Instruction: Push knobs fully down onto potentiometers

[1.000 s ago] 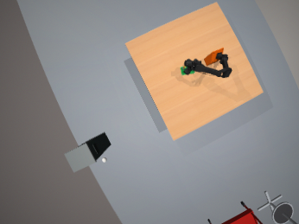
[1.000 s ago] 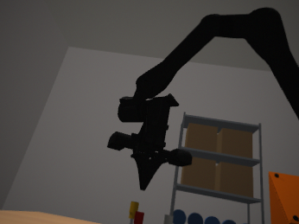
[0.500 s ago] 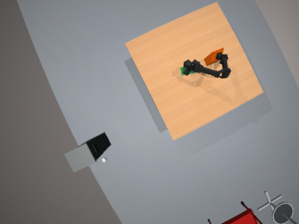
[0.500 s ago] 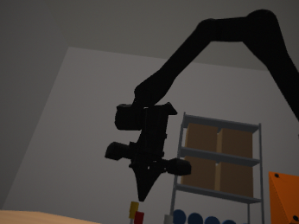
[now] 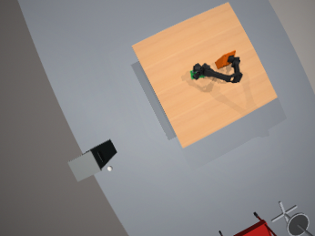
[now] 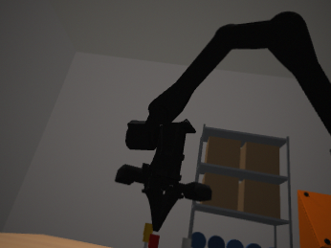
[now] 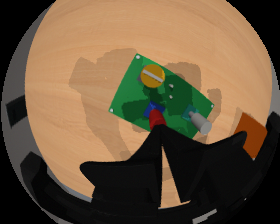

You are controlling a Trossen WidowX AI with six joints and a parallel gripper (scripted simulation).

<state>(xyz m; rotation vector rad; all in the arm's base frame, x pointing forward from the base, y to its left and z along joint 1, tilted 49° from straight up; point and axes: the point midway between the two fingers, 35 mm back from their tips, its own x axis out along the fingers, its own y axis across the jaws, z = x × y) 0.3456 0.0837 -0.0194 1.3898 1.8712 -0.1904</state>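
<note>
Now: gripper tip 20 mm above the red knob. From my gripper tip the other things lie so: yellow knob 40 mm to the right, 30 mm ahead.
</note>
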